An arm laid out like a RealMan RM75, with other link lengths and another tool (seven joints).
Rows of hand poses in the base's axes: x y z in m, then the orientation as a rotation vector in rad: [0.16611 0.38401 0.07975 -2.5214 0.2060 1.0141]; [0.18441 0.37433 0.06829 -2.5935 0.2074 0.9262]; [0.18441 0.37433 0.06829 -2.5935 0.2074 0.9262]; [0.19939 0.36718 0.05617 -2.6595 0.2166 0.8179]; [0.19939 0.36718 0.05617 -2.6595 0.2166 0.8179]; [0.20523 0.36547 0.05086 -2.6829 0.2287 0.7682]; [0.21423 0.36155 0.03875 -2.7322 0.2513 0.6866]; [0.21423 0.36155 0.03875 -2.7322 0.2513 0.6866]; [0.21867 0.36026 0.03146 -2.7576 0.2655 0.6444]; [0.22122 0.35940 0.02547 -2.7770 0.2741 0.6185]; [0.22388 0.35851 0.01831 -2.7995 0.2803 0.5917]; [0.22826 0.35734 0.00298 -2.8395 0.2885 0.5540]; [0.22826 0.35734 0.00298 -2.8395 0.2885 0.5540]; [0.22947 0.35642 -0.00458 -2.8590 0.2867 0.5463]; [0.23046 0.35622 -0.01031 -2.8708 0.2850 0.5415]
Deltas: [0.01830 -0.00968 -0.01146 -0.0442 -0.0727 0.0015]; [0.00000 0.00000 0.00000 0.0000 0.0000 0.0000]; [0.01498 -0.00715 -0.01212 -0.0403 -0.0827 -0.0085]; [0.00000 0.00000 0.00000 0.0000 0.0000 0.0000]; [0.00584 -0.00171 -0.00531 -0.0157 -0.0355 -0.0105]; [0.00900 -0.00392 -0.01211 -0.0386 -0.0584 -0.0150]; [0.00000 0.00000 0.00000 0.0000 0.0000 0.0000]; [0.00444 -0.00129 -0.00729 -0.0215 -0.0294 -0.0090]; [0.00255 -0.00086 -0.00599 -0.0171 -0.0182 -0.0043]; [0.00266 -0.00089 -0.00716 -0.0196 -0.0190 -0.0020]; [0.00438 -0.00117 -0.01533 -0.0359 -0.0268 -0.0001]; [0.00000 0.00000 0.00000 0.0000 0.0000 0.0000]; [0.00121 -0.00092 -0.00756 -0.0175 -0.0061 0.0049]; [0.00099 -0.00020 -0.00573 -0.0105 -0.0038 0.0034]
